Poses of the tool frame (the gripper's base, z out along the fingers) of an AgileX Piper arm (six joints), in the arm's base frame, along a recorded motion.
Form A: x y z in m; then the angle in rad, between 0 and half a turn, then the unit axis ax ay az.
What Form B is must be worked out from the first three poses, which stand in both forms.
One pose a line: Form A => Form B
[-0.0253 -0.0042 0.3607 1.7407 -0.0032 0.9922 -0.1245] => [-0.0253 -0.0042 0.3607 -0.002 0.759 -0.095 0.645]
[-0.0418 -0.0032 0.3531 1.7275 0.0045 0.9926 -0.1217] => [-0.0418 -0.0032 0.3531 0.003 0.755 -0.093 0.650]
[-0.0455 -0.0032 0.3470 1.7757 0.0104 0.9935 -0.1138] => [-0.0455 -0.0032 0.3470 0.008 0.771 -0.088 0.631]
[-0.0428 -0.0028 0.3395 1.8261 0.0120 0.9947 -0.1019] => [-0.0428 -0.0028 0.3395 0.009 0.787 -0.081 0.611]
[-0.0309 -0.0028 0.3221 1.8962 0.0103 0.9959 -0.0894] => [-0.0309 -0.0028 0.3221 0.008 0.809 -0.073 0.583]
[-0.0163 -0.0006 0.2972 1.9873 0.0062 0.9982 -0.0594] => [-0.0163 -0.0006 0.2972 0.005 0.837 -0.050 0.546]
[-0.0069 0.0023 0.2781 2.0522 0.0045 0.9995 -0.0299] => [-0.0069 0.0023 0.2781 0.004 0.855 -0.026 0.518]
